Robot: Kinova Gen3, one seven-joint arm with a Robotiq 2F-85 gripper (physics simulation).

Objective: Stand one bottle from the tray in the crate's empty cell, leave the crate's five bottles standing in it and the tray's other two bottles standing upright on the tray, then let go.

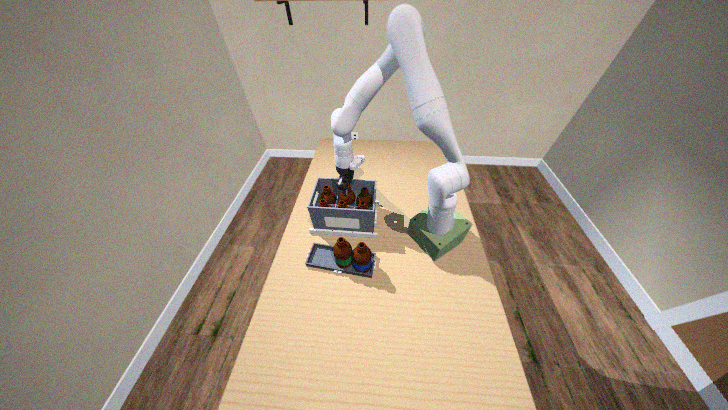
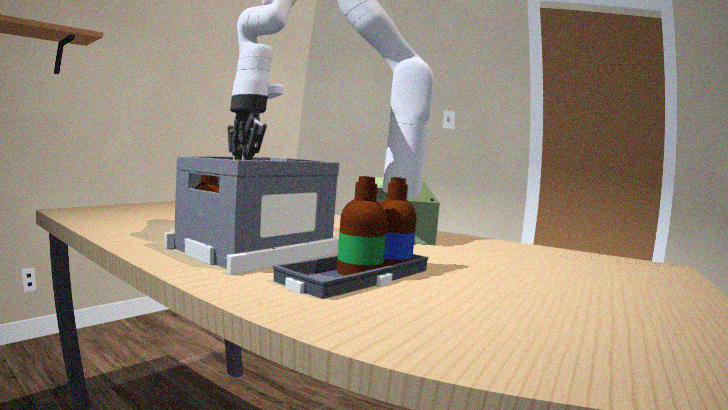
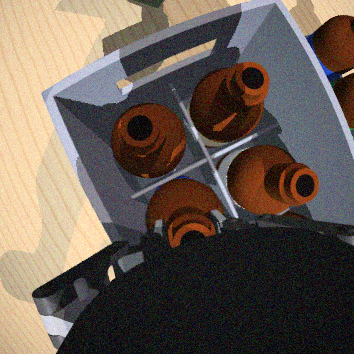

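Seen in the pictures: gripper, fingertip midpoint: (image 1: 347, 191) (image 3: 187, 226); arm's base at its link origin: (image 1: 438, 225).
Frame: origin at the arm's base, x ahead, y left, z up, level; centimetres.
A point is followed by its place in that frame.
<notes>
My gripper (image 1: 345, 186) @[z 2.5, x 36.5, y -21.1 cm] (image 2: 245, 155) (image 3: 187, 226) @[z 2.5, x 36.5, y -21.1 cm] is shut on the neck of a brown bottle (image 1: 347, 197) @[z 1.4, x 36.5, y -18.3 cm] (image 3: 182, 202) @[z 2.2, x 34.8, y -20.3 cm] with a blue label. This bottle is upright inside the grey crate (image 1: 315, 220) @[z -2.4, x 51.1, y -9.5 cm] (image 2: 203, 219) @[z -4.3, x 51.4, y -18.5 cm] (image 3: 295, 90) @[z 2.9, x 33.1, y -7.0 cm], in the back middle cell; its base is hidden. Other brown bottles, such as one (image 1: 327, 197) (image 3: 147, 155) and another (image 1: 364, 197) (image 3: 220, 112), stand in cells around it. A green-label bottle (image 1: 342, 252) @[z 0.1, x 39.7, y 8.7 cm] (image 2: 362, 221) @[z -2.0, x 43.2, y 7.2 cm] and a blue-label bottle (image 1: 362, 256) @[z 0.5, x 32.4, y 11.3 cm] (image 2: 401, 219) @[z -2.0, x 35.4, y 10.9 cm] stand upright on the dark tray (image 1: 319, 256) @[z -10.9, x 50.2, y 3.4 cm] (image 2: 351, 287) @[z -10.7, x 49.6, y 8.7 cm].
White strips and blocks (image 2: 280, 254) @[z -9.5, x 43.2, y -7.0 cm] sit along the crate's foot. The green arm base (image 1: 440, 239) @[z -0.9, x 1.0, y 6.3 cm] (image 2: 427, 219) @[z -5.5, x 3.5, y 7.9 cm] stands right of the crate. The tray is in front of the crate. The table's left edge (image 2: 152, 285) @[z -13.3, x 66.1, y -17.8 cm] runs near both.
</notes>
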